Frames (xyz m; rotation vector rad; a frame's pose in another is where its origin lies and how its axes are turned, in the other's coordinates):
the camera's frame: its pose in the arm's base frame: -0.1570 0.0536 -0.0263 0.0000 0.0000 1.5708
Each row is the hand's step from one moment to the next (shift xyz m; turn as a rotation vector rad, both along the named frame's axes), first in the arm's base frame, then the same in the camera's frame.
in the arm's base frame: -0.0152 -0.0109 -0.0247 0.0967 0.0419 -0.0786
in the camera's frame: -0.0109 0.0152 -0.0247 0.0419 -0.0967 -0.0786
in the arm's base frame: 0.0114 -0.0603 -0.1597 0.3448 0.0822 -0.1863
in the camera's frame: -0.0603 -0.0114 -0.1597 0.0822 -0.3448 -0.1863
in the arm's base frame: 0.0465 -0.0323 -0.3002 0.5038 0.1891 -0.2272
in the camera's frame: -0.0323 -0.0465 -0.3002 0.1891 -0.5038 -0.2272
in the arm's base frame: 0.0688 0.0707 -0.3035 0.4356 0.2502 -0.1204
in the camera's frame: 0.0707 -0.0688 -0.3035 0.2502 -0.4356 -0.1204
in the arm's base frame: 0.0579 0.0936 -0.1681 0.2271 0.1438 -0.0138
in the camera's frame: 0.0936 -0.0579 -0.1681 0.1438 -0.2271 -0.0138
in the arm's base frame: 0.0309 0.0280 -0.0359 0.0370 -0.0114 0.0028
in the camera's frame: 0.0280 -0.0309 -0.0359 -0.0114 -0.0370 0.0028
